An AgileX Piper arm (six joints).
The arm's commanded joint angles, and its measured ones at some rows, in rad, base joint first. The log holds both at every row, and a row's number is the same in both.
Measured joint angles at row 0:
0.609, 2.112, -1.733, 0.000, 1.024, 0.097
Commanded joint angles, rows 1 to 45:
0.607, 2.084, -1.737, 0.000, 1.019, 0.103
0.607, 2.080, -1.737, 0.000, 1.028, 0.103
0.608, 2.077, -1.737, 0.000, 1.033, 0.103
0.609, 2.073, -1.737, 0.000, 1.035, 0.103
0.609, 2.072, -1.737, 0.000, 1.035, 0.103
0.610, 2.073, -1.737, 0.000, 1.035, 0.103
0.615, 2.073, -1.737, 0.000, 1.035, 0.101
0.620, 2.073, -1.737, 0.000, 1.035, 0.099
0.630, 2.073, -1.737, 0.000, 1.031, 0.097
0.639, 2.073, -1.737, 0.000, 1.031, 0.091
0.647, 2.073, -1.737, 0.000, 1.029, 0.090
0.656, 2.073, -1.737, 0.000, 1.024, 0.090
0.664, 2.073, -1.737, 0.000, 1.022, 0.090
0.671, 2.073, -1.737, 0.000, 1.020, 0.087
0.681, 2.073, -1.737, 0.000, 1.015, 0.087
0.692, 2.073, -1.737, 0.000, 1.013, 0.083
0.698, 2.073, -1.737, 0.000, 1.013, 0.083
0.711, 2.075, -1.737, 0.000, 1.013, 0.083
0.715, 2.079, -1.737, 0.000, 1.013, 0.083
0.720, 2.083, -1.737, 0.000, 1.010, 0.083
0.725, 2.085, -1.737, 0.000, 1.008, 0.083
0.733, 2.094, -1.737, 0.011, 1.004, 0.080
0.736, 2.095, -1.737, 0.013, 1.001, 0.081
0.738, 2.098, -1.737, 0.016, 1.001, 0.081
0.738, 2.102, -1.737, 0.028, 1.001, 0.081
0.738, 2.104, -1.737, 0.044, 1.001, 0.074
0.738, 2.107, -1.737, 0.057, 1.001, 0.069
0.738, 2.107, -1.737, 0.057, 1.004, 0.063
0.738, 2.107, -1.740, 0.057, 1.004, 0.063
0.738, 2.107, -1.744, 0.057, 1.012, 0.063
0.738, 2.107, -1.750, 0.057, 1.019, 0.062
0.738, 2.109, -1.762, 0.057, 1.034, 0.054
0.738, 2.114, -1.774, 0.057, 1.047, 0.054
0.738, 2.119, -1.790, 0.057, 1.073, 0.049
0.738, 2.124, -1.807, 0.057, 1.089, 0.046
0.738, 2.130, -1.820, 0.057, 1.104, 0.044
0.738, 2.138, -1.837, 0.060, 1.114, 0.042
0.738, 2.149, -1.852, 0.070, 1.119, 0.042
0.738, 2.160, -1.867, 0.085, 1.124, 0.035
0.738, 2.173, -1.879, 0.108, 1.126, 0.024
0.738, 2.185, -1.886, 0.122, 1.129, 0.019
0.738, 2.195, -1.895, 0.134, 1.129, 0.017
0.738, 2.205, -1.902, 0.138, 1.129, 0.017
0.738, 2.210, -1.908, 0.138, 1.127, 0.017
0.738, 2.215, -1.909, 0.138, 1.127, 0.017
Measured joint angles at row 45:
0.739, 2.194, -1.886, 0.119, 1.119, 0.034
